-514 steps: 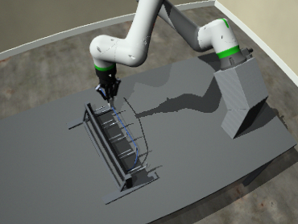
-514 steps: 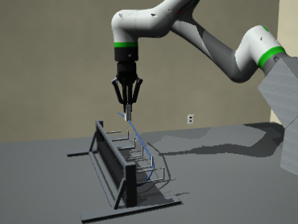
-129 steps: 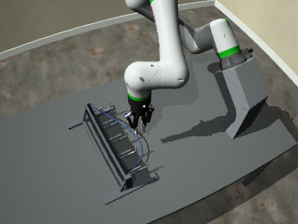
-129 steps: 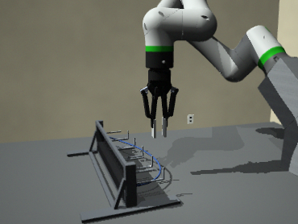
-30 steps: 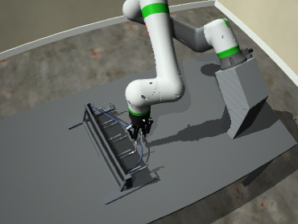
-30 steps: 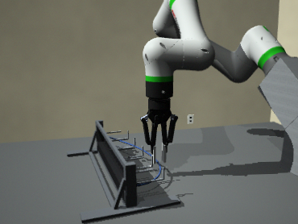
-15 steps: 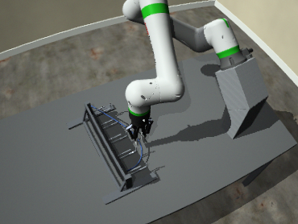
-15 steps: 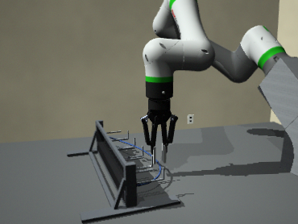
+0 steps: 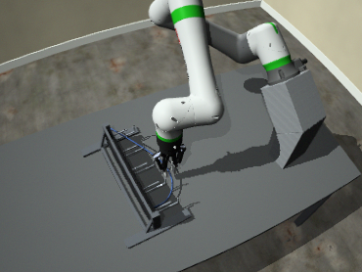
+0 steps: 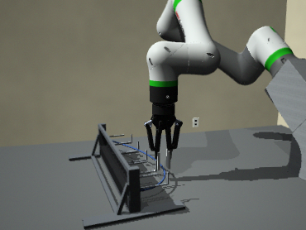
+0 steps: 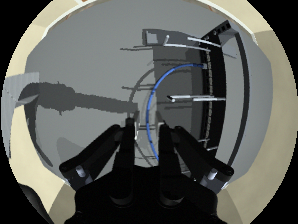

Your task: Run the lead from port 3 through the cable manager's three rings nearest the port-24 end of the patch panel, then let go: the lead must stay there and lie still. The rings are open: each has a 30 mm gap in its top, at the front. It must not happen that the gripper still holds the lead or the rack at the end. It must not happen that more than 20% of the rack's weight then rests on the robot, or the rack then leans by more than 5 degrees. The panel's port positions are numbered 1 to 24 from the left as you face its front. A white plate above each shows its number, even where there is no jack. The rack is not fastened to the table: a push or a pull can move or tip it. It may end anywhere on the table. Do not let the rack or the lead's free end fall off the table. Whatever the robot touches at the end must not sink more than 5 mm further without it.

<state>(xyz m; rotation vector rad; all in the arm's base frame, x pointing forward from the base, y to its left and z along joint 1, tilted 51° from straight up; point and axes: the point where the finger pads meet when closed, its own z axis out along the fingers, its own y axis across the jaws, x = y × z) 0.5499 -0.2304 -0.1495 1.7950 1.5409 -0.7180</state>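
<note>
My hand is 15 cm short of the rack, 7 cm to the left of it and 1 cm above it.
</note>
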